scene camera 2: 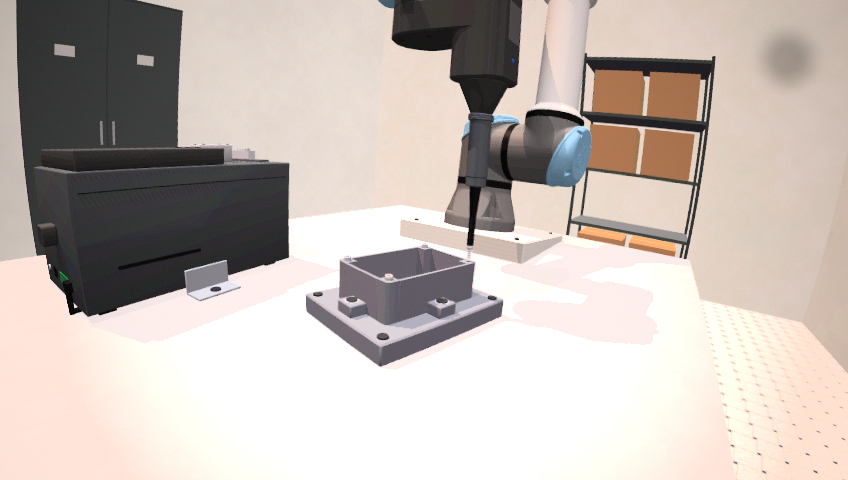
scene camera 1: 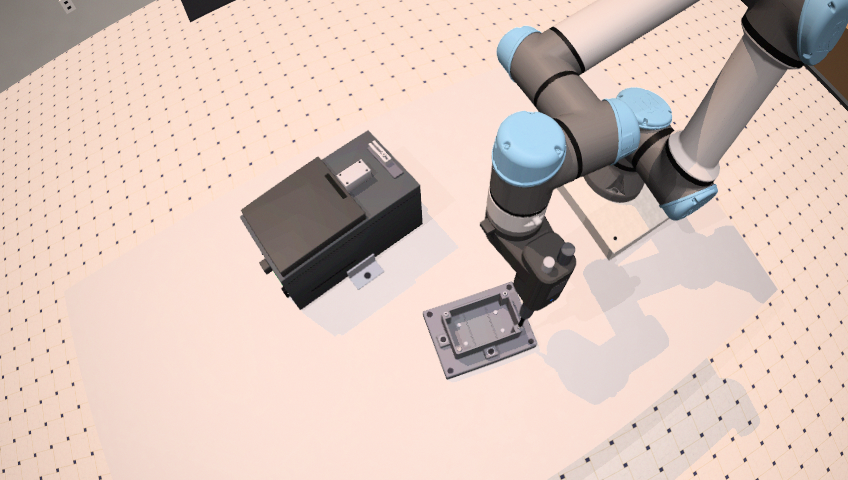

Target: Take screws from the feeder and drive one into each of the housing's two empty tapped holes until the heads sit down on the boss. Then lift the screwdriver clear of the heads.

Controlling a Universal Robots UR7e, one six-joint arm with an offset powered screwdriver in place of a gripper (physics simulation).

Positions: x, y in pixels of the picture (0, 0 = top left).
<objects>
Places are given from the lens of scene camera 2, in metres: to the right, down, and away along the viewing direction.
black screw feeder [scene camera 2: 246, 222]: -0.23, -0.02, 0.46
dark cover [scene camera 2: 77, 160]: -0.32, -0.07, 0.27
post [scene camera 2: 387, 309]: -0.03, 0.06, 0.32
The marked spots on the dark cover and the black screw feeder are 0.21 m apart.
</objects>
